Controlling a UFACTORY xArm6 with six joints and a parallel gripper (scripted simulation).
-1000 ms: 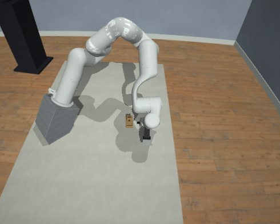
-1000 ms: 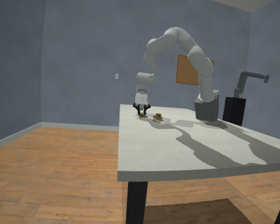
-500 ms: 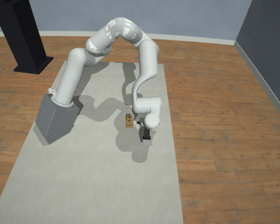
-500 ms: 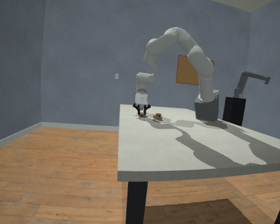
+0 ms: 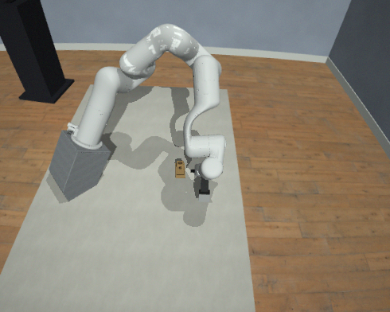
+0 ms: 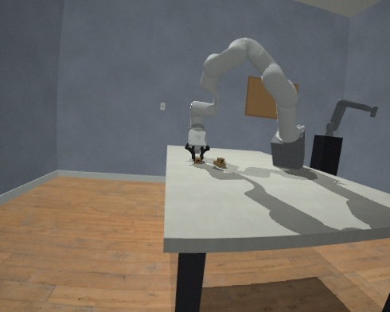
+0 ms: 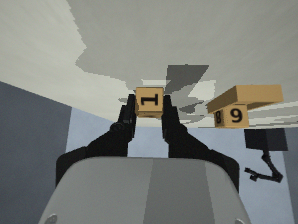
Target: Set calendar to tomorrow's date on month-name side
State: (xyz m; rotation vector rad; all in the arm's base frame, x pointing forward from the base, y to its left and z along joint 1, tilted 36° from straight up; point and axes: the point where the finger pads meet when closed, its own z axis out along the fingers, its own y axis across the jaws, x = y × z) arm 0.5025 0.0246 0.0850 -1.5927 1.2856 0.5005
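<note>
My hand is 20 mm above the wooden digit cube and 10 mm to the right of it. From my hand the other things lie so: wooden calendar tray: 110 mm behind, 20 mm below, 10 mm to the left.
</note>
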